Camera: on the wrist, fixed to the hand. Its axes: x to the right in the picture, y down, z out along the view.
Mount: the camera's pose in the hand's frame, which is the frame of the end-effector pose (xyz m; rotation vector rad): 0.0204 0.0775 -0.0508 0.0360 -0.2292 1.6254
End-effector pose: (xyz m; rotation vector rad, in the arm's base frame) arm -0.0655 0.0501 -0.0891 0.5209 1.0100 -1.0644
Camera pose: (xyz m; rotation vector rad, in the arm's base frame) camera -0.0149 0.1130 -0.1390 0.9444 0.1249 0.3283
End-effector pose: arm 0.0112 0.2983 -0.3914 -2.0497 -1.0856 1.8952
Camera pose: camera 0.0876 0.2719 -0.4412 1.6477 -0.6246 -1.3915
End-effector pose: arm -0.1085 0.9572 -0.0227 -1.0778 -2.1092 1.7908
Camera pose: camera -0.0633 1.0111 -0.0864 1.7271 0.5443 -1.2899
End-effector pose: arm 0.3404 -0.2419 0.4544 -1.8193 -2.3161 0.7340
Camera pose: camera 0.4222 -0.1944 0.4613 2.6023 0.2430 -0.7699
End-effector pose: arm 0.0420 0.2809 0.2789 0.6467 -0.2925 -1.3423
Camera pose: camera 0.1369 0.2815 0.2807 0.1095 -0.7954 0.1707
